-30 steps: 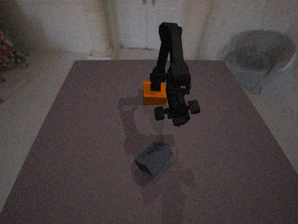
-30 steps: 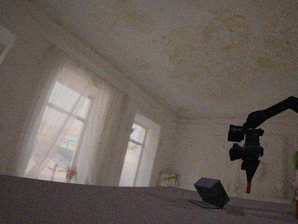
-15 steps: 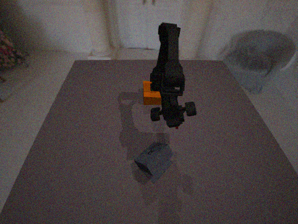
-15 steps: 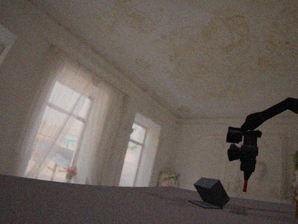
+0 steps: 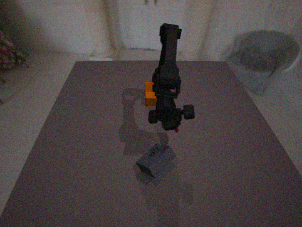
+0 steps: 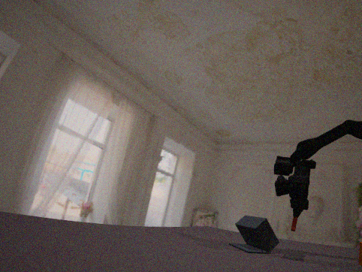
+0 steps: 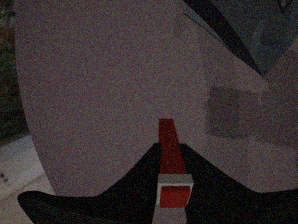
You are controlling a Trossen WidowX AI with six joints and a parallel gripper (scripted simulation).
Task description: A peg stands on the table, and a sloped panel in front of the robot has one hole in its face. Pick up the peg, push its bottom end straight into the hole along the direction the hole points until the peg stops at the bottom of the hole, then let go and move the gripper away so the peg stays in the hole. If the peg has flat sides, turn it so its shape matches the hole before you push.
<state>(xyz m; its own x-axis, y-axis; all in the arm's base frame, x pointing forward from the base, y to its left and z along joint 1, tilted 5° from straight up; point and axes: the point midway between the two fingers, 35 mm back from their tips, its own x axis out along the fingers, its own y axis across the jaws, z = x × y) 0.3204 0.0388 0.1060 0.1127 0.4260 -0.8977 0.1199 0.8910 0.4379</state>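
Right now the panel is 12 cm ahead of my gripper tip, 9 cm to the right of it and 7 cm below it. From my gripper tip the other things lie so: peg 2 cm above, 1 cm to the right.
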